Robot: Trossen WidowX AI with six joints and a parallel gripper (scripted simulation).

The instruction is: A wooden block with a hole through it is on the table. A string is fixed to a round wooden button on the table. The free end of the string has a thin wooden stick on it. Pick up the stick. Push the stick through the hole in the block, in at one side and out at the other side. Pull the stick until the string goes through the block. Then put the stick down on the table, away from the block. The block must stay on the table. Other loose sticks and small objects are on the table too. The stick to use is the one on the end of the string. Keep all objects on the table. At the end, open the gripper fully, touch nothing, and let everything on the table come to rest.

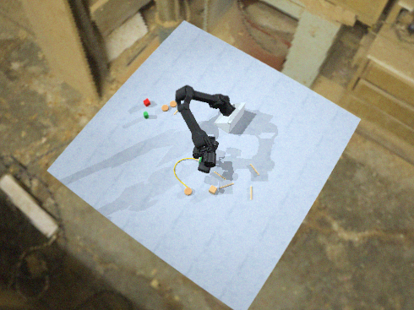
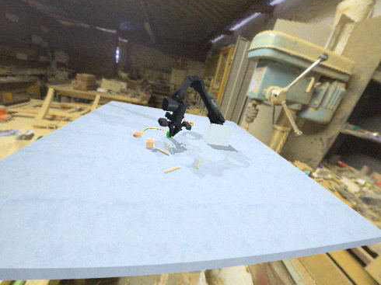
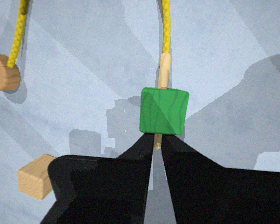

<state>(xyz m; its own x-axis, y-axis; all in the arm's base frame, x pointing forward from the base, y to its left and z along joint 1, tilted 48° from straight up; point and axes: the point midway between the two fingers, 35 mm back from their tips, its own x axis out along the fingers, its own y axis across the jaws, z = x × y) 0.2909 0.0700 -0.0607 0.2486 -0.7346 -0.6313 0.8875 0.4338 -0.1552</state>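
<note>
Now: gripper tip 20 mm to the left of the green cube, 10 mm below it and 10 mm short of it. Round my gripper tip: round wooden button 180 mm ahead, 30 mm to the left, 10 mm below; then tan cube 120 mm to the left, 90 mm ahead; then thin wooden stick 40 mm to the right, 20 mm ahead, 10 mm above.
</note>
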